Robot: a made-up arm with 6 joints. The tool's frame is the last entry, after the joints.
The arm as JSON. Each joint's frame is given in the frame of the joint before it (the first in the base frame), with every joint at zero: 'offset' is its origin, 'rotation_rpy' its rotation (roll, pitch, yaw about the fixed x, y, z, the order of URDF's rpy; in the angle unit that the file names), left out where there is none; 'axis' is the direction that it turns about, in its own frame. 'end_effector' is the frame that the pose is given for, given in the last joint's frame.
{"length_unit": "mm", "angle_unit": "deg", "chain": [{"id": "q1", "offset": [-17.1, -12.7, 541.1], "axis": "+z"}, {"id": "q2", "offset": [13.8, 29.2, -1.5], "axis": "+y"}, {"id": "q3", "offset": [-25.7, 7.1, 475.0], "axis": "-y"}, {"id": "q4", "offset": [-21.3, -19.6, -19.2], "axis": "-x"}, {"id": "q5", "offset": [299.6, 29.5, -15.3], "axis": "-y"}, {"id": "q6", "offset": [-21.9, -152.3, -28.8], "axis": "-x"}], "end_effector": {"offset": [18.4, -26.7, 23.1], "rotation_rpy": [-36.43, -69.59, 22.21]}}
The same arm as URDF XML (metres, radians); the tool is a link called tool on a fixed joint. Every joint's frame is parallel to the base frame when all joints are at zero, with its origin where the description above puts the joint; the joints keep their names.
<robot name="arm">
<link name="base"/>
<link name="link1"/>
<link name="link2"/>
<link name="link3"/>
<link name="link4"/>
<link name="link5"/>
<link name="link6"/>
<link name="tool"/>
<joint name="q1" type="continuous"><parent link="base"/><child link="link1"/><origin xyz="-0.0171 -0.0127 0.5411" rpy="0 0 0"/><axis xyz="0 0 1"/></joint>
<joint name="q2" type="continuous"><parent link="link1"/><child link="link2"/><origin xyz="0.0138 0.0292 -0.0015" rpy="0 0 0"/><axis xyz="0 1 0"/></joint>
<joint name="q3" type="continuous"><parent link="link2"/><child link="link3"/><origin xyz="-0.0257 0.0071 0.475" rpy="0 0 0"/><axis xyz="0 -1 0"/></joint>
<joint name="q4" type="continuous"><parent link="link3"/><child link="link4"/><origin xyz="-0.0213 -0.0196 -0.0192" rpy="0 0 0"/><axis xyz="-1 0 0"/></joint>
<joint name="q5" type="continuous"><parent link="link4"/><child link="link5"/><origin xyz="0.2996 0.0295 -0.0153" rpy="0 0 0"/><axis xyz="0 -1 0"/></joint>
<joint name="q6" type="continuous"><parent link="link5"/><child link="link6"/><origin xyz="-0.0219 -0.1523 -0.0288" rpy="0 0 0"/><axis xyz="-1 0 0"/></joint>
<joint name="tool_joint" type="fixed"><parent link="link6"/><child link="tool"/><origin xyz="0.0184 -0.0267 0.0231" rpy="-0.6358 -1.2146 0.3876"/></joint>
</robot>

